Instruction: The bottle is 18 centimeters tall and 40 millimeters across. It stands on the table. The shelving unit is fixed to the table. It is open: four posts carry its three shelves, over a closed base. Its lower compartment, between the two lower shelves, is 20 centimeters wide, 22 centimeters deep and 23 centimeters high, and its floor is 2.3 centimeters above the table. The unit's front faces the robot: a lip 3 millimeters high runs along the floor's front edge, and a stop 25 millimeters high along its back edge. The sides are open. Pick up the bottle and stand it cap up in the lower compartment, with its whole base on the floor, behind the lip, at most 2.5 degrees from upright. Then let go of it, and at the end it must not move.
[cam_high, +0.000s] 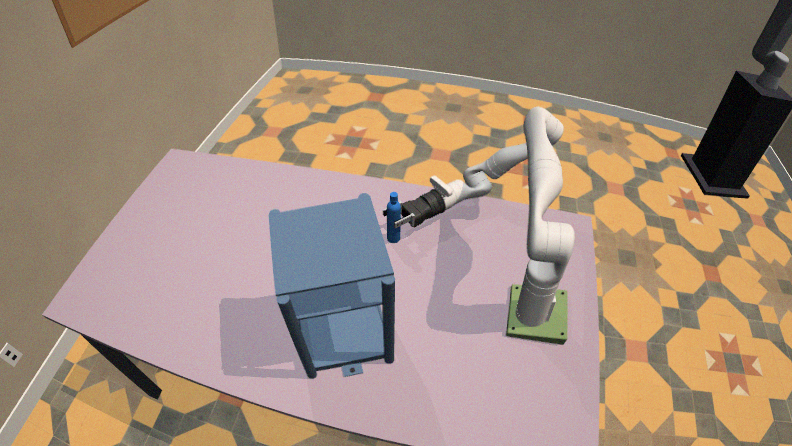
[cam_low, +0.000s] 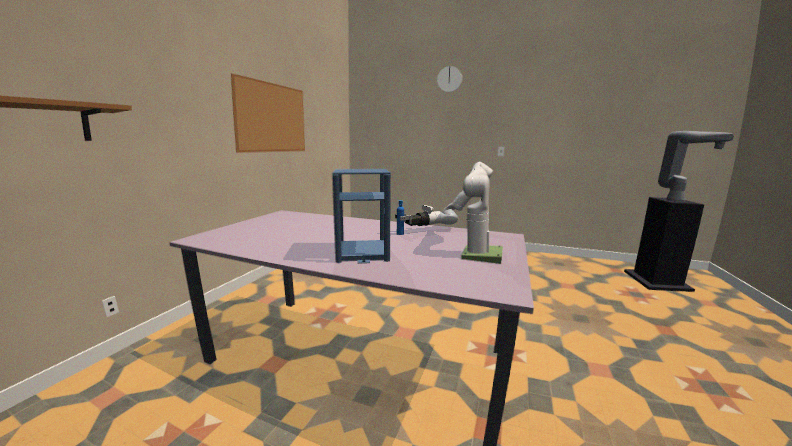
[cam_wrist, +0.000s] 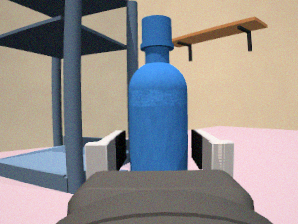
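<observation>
The blue bottle lies 30 mm above my hand. Round my hand: shelving unit: 330 mm to the left, 120 mm ahead, 90 mm above.
</observation>
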